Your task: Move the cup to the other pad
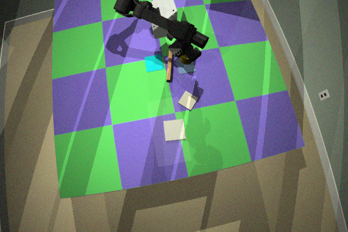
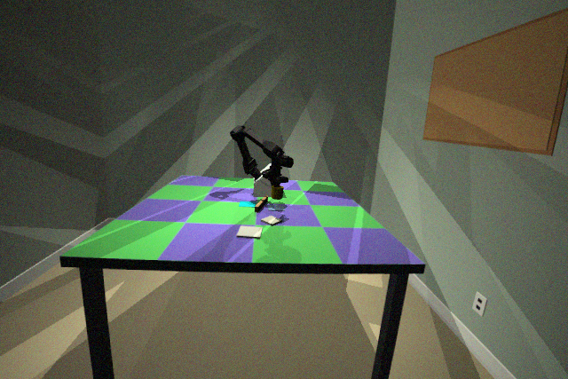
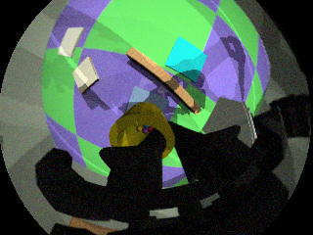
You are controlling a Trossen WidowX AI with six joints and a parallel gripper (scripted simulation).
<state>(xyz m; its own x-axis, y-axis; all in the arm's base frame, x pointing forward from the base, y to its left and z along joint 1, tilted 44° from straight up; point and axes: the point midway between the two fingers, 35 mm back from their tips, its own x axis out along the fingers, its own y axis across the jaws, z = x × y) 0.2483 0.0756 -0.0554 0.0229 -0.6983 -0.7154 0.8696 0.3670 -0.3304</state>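
Right now my gripper tip is 15 cm to the left of the cyan pad, 10 cm above it and 2 cm past it. Also, from my gripper tip: pale blue pad 10 cm below, 3 cm ahead, 1 cm to the left; wooden bar 8 cm below, 7 cm to the right, 1 cm ahead; yellow cup 2 cm ahead, 1 cm to the left.
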